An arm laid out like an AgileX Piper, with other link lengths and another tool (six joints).
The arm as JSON. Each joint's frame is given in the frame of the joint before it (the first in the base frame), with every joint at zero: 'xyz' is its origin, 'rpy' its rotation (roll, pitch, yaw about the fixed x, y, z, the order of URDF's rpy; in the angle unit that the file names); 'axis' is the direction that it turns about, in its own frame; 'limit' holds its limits. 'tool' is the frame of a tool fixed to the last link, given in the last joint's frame.
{
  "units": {
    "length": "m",
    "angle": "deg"
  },
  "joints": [
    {
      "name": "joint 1",
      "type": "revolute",
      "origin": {
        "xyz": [
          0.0,
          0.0,
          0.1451
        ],
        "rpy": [
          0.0,
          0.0,
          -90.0
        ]
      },
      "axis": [
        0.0,
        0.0,
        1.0
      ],
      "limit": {
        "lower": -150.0,
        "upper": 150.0
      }
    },
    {
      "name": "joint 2",
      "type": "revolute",
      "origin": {
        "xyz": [
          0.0,
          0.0,
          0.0
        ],
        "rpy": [
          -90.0,
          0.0,
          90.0
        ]
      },
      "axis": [
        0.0,
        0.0,
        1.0
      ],
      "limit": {
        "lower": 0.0,
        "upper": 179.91
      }
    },
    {
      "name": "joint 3",
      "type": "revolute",
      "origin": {
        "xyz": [
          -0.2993,
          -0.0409,
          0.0
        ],
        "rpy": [
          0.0,
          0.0,
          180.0
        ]
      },
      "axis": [
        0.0,
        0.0,
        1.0
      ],
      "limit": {
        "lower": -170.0,
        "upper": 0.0
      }
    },
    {
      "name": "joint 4",
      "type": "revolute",
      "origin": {
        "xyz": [
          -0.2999,
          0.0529,
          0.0
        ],
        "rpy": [
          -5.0,
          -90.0,
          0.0
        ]
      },
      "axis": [
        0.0,
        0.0,
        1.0
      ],
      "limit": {
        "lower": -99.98,
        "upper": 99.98
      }
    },
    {
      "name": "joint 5",
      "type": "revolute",
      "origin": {
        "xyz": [
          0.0,
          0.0,
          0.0
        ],
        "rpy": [
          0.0,
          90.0,
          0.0
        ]
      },
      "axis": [
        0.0,
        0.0,
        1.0
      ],
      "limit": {
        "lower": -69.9,
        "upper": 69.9
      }
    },
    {
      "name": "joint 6",
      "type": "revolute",
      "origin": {
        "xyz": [
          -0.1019,
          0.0,
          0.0
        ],
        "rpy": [
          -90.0,
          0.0,
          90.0
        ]
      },
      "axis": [
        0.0,
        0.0,
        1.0
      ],
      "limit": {
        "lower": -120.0,
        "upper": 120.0
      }
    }
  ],
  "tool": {
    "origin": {
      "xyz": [
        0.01,
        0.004,
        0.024
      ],
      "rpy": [
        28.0,
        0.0,
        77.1
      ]
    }
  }
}
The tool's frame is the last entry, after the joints.
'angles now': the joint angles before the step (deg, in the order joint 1, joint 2, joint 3, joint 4, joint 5, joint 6). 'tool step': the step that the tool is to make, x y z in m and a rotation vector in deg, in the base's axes. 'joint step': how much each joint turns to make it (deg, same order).
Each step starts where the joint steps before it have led.
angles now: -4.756, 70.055, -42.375, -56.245, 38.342, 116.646
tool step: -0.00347, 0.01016, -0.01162, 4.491, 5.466, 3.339
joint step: 0.054, -0.062, 0.001, 11.857, 0.229, -11.991
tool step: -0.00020, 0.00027, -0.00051, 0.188, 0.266, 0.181
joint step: -0.052, -0.001, 0.000, 0.559, 0.008, -0.635
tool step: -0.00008, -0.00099, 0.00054, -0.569, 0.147, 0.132
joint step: -0.070, 0.000, -0.001, -0.558, 0.097, -0.069
